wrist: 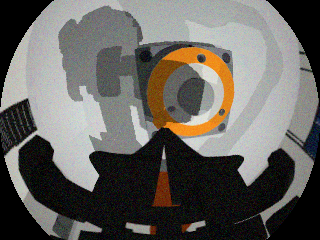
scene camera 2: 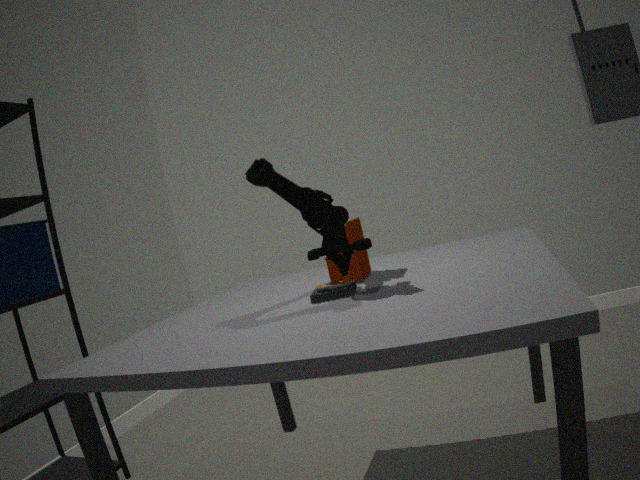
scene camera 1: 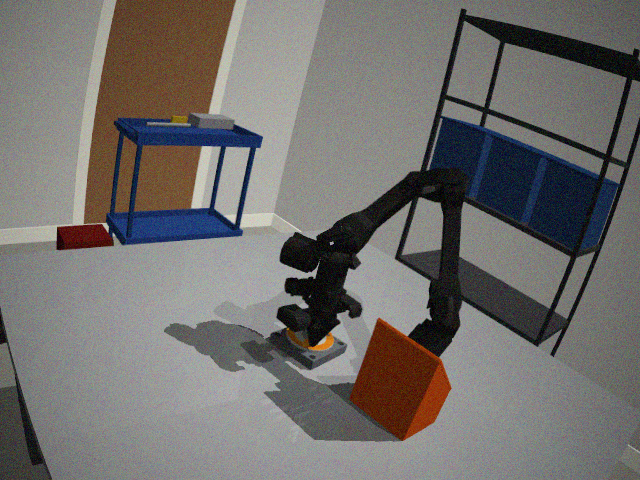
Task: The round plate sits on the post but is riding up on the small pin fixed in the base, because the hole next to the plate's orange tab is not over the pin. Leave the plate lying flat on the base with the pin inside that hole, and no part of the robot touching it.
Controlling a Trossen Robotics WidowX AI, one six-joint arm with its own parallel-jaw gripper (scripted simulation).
Labels:
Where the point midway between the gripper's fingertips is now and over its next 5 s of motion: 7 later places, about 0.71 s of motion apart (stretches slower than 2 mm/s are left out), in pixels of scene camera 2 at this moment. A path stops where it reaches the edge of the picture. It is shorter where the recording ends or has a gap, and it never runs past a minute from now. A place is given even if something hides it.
The gripper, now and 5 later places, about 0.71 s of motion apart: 345, 277; 349, 277; 347, 279; 341, 280; 334, 282; 330, 270

